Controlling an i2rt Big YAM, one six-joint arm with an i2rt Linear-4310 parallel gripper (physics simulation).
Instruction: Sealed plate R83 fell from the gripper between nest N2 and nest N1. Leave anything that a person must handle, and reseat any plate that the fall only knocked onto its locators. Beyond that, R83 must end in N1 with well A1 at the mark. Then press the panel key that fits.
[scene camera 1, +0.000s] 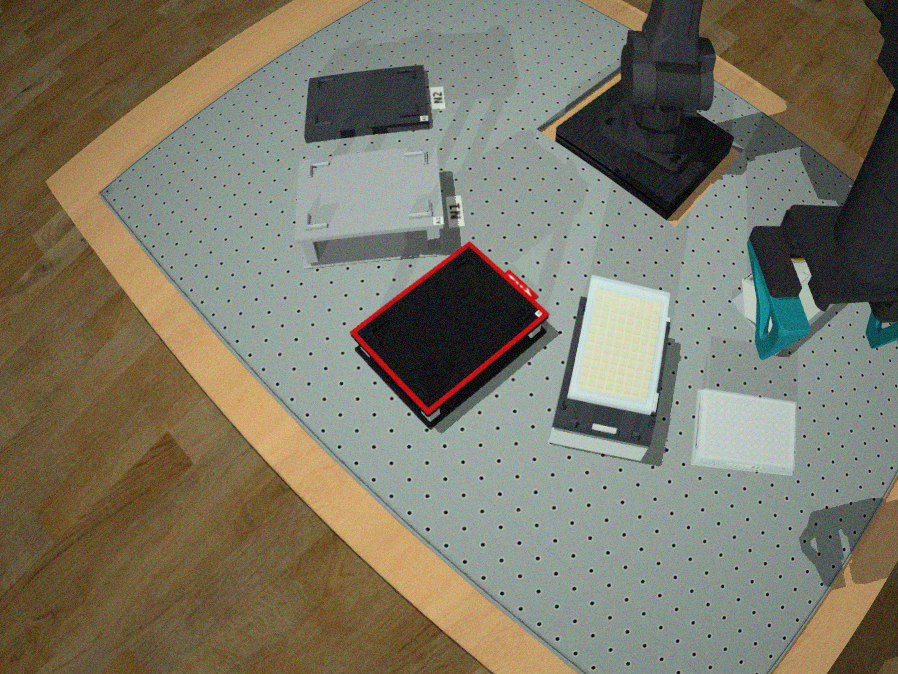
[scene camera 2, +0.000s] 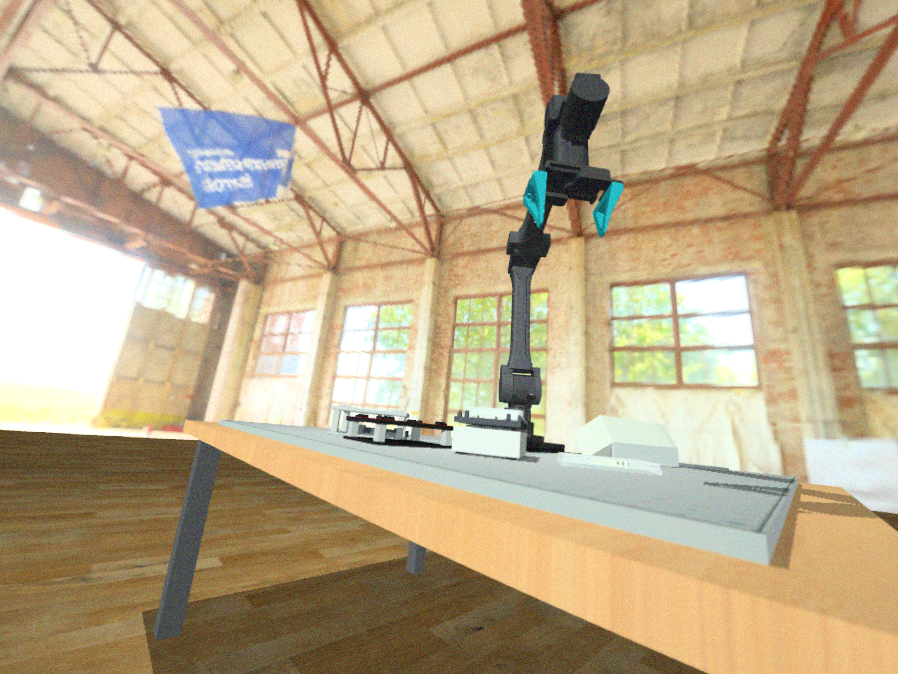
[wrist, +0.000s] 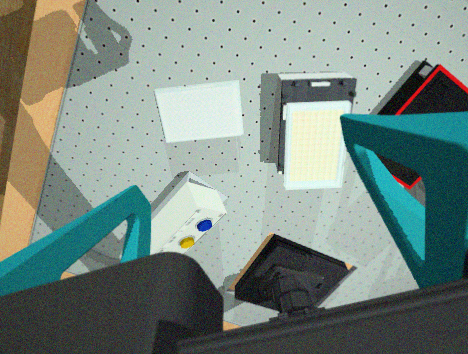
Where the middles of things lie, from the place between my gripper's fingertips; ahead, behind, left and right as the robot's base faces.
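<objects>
Black plate with red outline (scene camera 1: 449, 324): 20 mm ahead of my hand, 310 mm to the right of it, 310 mm below it. White sealed plate (scene camera 1: 735, 431): 340 mm below my hand, 100 mm behind it, 10 mm to the left of it.
</objects>
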